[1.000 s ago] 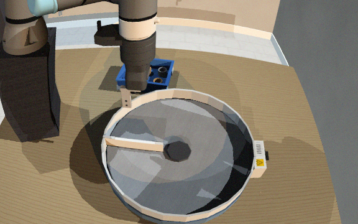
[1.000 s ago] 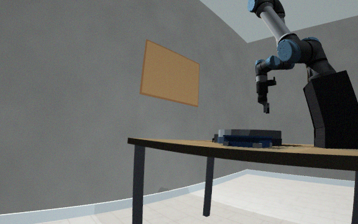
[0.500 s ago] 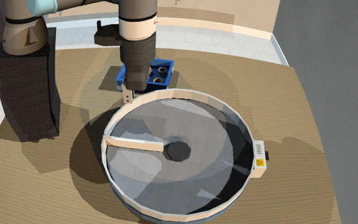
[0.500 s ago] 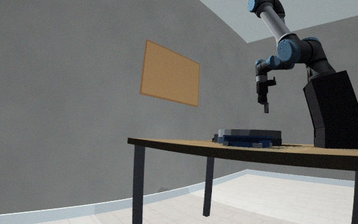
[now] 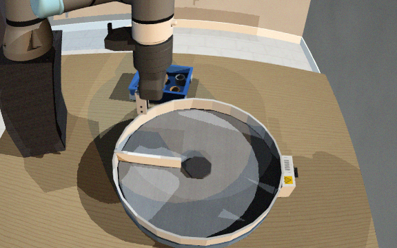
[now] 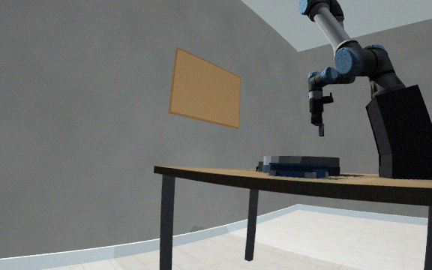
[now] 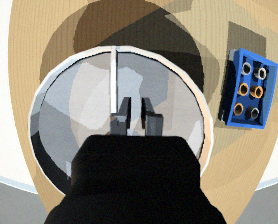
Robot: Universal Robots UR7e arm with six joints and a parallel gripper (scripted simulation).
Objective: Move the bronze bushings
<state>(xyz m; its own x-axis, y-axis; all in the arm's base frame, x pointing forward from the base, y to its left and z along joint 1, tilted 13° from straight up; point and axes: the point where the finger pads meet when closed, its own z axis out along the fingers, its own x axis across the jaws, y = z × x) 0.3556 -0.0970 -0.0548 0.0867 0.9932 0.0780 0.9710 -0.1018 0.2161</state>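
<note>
My hand is 300 mm to the right of the blue crate, 190 mm above it and 20 mm short of it. Round my hand: grey turntable disc 160 mm below, 130 mm ahead, 50 mm to the right.
</note>
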